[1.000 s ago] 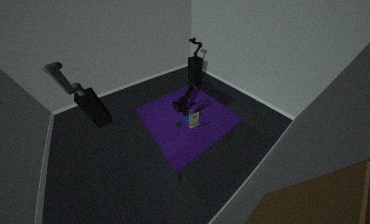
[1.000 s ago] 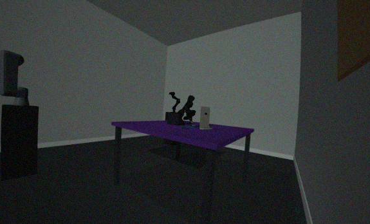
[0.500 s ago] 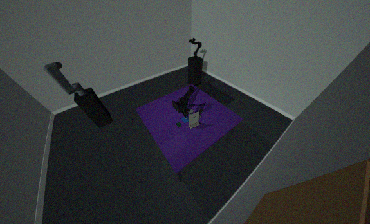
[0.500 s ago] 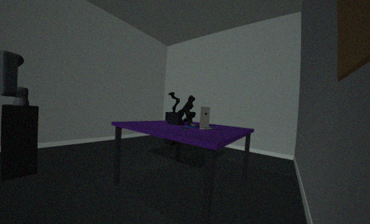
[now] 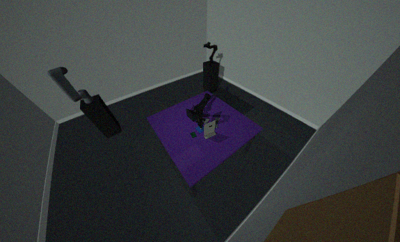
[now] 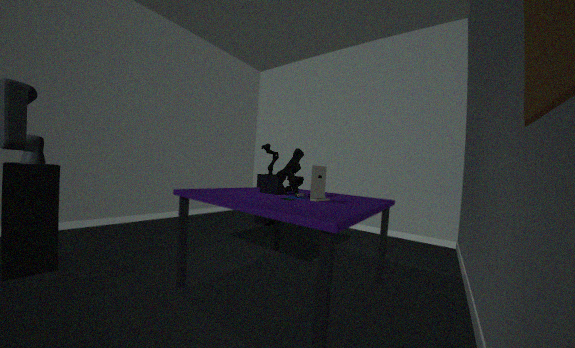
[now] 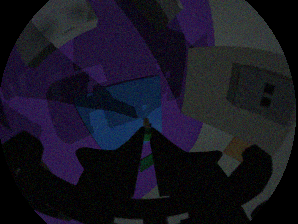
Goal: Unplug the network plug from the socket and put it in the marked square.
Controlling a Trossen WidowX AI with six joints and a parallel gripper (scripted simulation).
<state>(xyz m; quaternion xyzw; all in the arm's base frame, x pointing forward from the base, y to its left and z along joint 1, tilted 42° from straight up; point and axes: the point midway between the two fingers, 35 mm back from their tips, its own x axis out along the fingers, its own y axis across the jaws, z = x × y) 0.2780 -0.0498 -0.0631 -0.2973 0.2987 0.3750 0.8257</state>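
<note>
My gripper tip is now 1 cm past the blue marked square and 3 cm above it. The rest, counted from my gripper tip: pale upright panel: 16 cm ahead, 4 cm to the left, 8 cm above; network plug: right at my gripper tip.
</note>
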